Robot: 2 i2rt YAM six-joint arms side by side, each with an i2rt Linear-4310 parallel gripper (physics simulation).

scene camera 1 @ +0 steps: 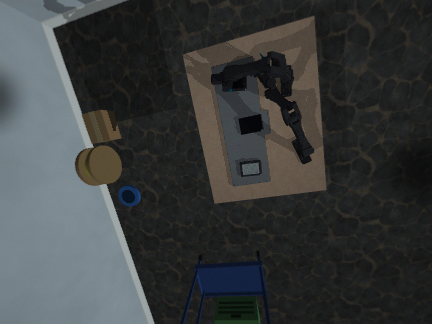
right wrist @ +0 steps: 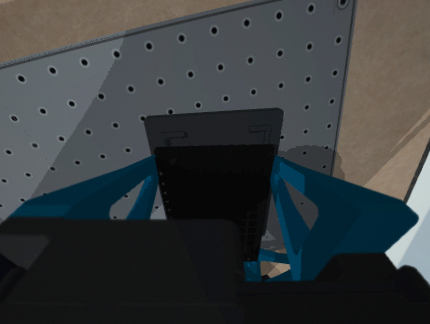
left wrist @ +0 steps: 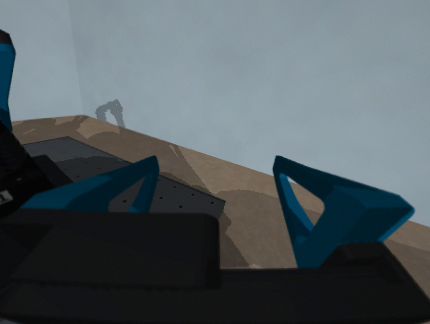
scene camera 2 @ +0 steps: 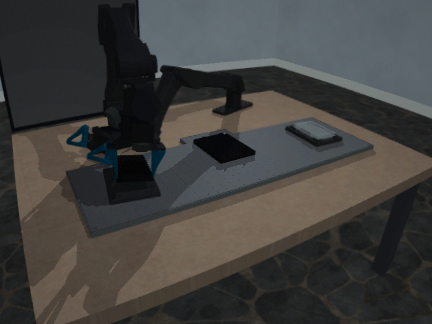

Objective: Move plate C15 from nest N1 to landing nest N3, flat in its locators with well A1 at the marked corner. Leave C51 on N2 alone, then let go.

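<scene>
My right gripper [scene camera 2: 135, 175] [right wrist: 214, 162] is shut on the black plate [scene camera 1: 240, 85] [scene camera 2: 134, 167] [right wrist: 215, 192], taken as C15, a finger on each side. The plate looks about level, slightly above the dark grey nest [scene camera 2: 132, 195] [right wrist: 215, 129] at the board's left end in scene camera 2. My left gripper [scene camera 2: 78, 148] [left wrist: 215, 162] is open and empty, beside the right one. A black slab [scene camera 1: 250, 124] [scene camera 2: 224, 147] lies mid-board. A pale, clear-looking plate [scene camera 1: 250, 168] [scene camera 2: 314, 130] sits on a black nest [scene camera 2: 330, 140] at the other end. Plate labels and well A1 are unreadable.
The grey perforated board [scene camera 1: 227, 145] [scene camera 2: 280, 167] [right wrist: 90, 105] lies on the wooden table [scene camera 1: 300, 40] [scene camera 2: 200, 245]. A dark arm base [scene camera 2: 232, 107] stands behind the board in scene camera 2. A blue cart [scene camera 1: 230, 280] stands away from the table.
</scene>
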